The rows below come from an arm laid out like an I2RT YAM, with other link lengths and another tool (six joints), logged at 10 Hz.
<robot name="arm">
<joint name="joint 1" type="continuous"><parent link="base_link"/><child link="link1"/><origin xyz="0 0 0.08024"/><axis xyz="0 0 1"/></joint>
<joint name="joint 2" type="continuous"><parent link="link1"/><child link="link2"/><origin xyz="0.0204 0.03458 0.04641" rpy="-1.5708 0 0"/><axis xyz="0 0 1"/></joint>
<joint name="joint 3" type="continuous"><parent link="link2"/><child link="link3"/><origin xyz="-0.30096 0 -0.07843" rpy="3.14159 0 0"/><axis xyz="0 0 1"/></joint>
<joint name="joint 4" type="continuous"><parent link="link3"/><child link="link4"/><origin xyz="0.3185 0.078 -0.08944"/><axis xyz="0 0 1"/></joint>
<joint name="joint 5" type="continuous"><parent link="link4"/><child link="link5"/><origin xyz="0.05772 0.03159 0.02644" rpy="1.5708 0 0"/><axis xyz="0 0 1"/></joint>
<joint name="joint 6" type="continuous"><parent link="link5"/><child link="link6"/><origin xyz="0.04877 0 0.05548" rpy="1.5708 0 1.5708"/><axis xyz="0 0 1"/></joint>
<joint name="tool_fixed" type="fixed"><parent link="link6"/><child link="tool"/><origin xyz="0.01 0.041 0.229" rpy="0.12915 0 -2.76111"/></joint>
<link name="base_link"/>
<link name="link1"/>
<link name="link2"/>
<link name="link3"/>
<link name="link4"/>
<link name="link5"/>
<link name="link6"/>
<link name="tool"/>
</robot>
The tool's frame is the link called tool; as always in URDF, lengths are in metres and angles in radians. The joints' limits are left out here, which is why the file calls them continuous.
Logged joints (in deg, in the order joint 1, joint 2, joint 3, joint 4, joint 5, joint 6), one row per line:
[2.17, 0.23, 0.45, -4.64, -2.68, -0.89]
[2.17, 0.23, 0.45, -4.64, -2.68, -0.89]
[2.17, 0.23, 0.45, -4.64, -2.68, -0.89]
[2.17, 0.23, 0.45, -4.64, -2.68, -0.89]
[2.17, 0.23, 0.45, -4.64, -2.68, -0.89]
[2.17, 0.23, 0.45, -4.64, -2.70, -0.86]
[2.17, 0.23, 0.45, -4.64, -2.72, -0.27]
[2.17, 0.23, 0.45, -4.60, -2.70, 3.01]
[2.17, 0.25, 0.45, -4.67, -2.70, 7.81]
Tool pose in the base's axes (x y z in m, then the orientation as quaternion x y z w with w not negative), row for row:
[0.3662, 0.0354, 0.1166, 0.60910, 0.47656, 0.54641, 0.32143]
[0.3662, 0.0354, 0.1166, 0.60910, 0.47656, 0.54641, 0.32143]
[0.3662, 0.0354, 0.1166, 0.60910, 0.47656, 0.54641, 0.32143]
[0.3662, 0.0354, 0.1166, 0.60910, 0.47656, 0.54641, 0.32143]
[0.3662, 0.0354, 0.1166, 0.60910, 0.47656, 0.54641, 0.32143]
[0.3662, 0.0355, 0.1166, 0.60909, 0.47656, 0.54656, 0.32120]
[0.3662, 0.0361, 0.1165, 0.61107, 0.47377, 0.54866, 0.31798]
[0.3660, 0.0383, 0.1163, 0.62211, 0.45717, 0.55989, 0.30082]
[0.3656, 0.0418, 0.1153, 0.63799, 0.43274, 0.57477, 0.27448]
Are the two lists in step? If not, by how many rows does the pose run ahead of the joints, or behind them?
They are in step.
